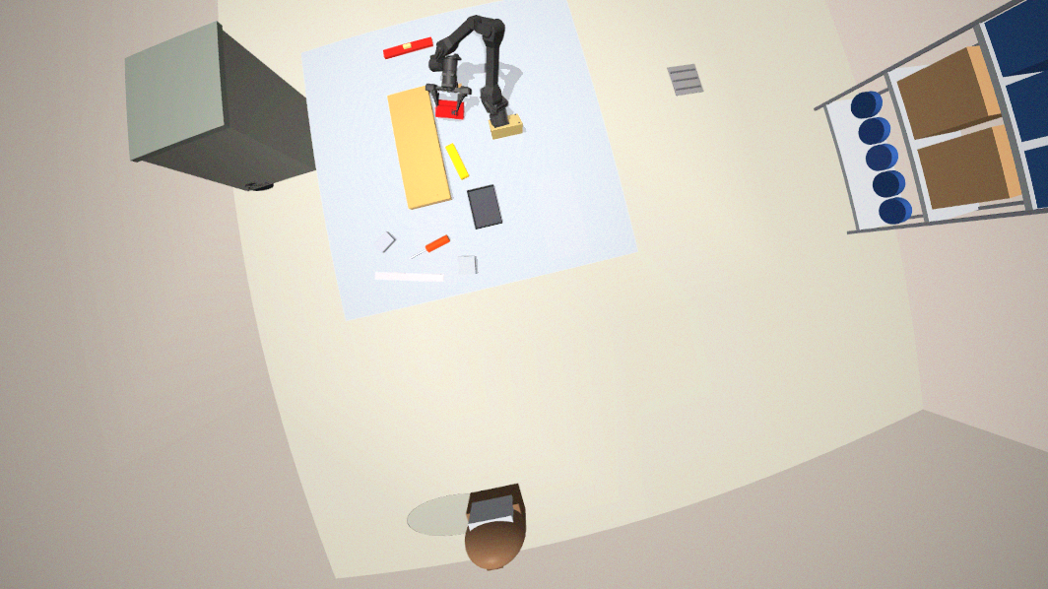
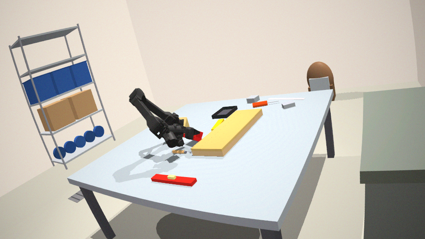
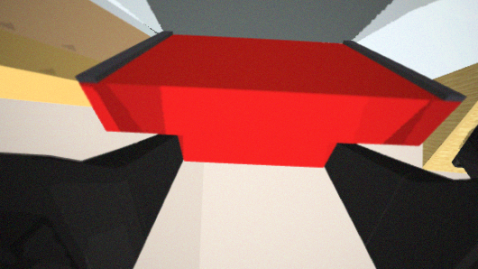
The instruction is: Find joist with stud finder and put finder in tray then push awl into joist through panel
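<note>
The red stud finder is 1 cm to the left of my gripper tip, 1 cm below it and 1 cm behind it. The rest, counted from my gripper tip: awl: 13 cm to the right, 6 cm below, 2 cm behind; yellow block: 21 cm to the left, 5 cm below, 3 cm ahead; red level: 40 cm to the right, 9 cm ahead, 5 cm below.
</note>
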